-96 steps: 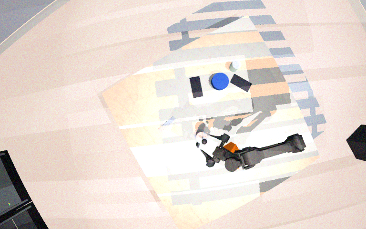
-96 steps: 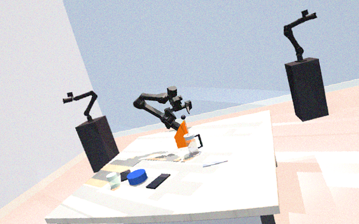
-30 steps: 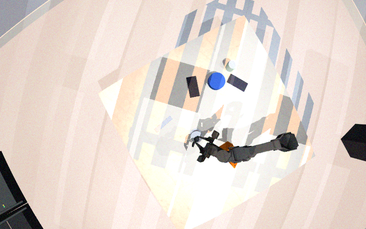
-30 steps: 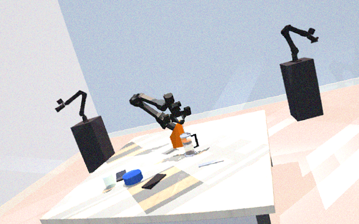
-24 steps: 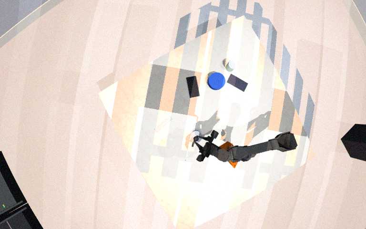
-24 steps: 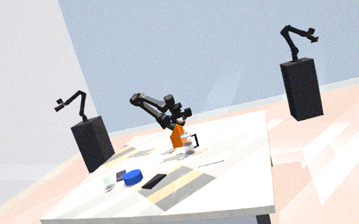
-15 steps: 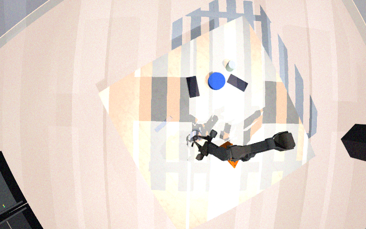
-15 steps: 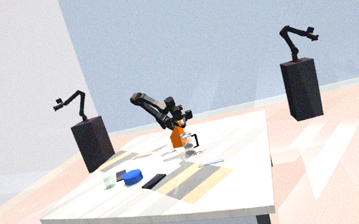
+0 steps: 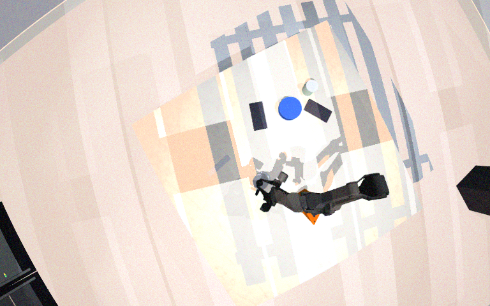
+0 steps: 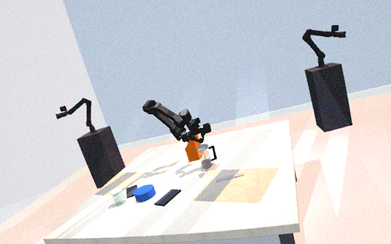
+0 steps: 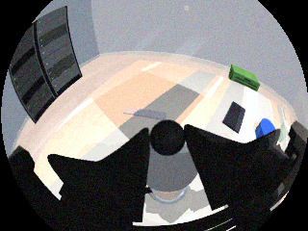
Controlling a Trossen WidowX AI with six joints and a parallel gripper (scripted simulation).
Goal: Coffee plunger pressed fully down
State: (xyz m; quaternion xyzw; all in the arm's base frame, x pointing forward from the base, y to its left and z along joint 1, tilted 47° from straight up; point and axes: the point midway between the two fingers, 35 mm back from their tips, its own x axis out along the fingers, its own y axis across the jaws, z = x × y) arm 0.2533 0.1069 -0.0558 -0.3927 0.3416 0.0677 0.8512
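Now: the coffee press 30 mm behind my gripper tip and 90 mm below it. Also, from my gripper tip: thin pale strip 170 mm ahead, 120 mm to the left, 190 mm below.
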